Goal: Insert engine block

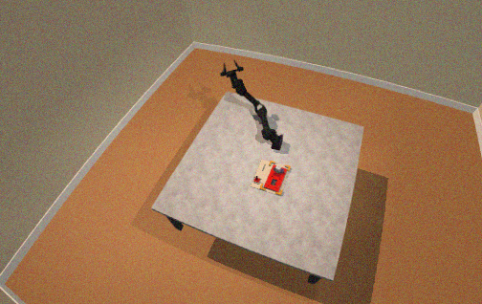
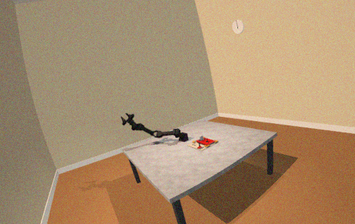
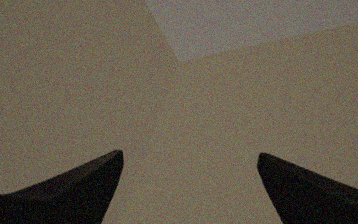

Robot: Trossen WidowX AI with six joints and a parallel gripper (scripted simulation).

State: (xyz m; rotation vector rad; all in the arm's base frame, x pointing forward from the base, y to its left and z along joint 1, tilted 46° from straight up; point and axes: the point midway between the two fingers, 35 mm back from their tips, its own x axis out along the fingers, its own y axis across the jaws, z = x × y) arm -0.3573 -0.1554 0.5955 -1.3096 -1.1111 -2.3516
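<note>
The grey engine block lies 570 mm ahead of my gripper tip, 660 mm to the left of it and 390 mm below it. Also, from my gripper tip: tan base plate 620 mm ahead, 630 mm to the left, 420 mm below.
</note>
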